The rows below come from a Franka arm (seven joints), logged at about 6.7 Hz.
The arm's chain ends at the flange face. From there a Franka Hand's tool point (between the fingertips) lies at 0.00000 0.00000 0.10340 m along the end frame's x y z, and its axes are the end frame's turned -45 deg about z.
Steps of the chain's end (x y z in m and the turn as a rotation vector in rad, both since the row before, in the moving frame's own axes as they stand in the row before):
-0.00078 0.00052 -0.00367 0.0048 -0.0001 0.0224
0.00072 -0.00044 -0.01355 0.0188 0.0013 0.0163
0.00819 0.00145 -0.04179 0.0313 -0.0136 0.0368
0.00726 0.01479 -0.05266 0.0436 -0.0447 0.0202
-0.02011 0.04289 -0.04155 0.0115 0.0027 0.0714
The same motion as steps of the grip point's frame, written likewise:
-0.00057 -0.00054 -0.00367 0.0035 0.0033 0.0224
0.00230 -0.00107 -0.01357 0.0124 0.0142 0.0163
0.00612 0.00356 -0.04185 0.0317 0.0125 0.0368
-0.00534 0.00914 -0.05286 0.0624 -0.0008 0.0202
-0.04349 0.01550 -0.04156 0.0062 0.0100 0.0714

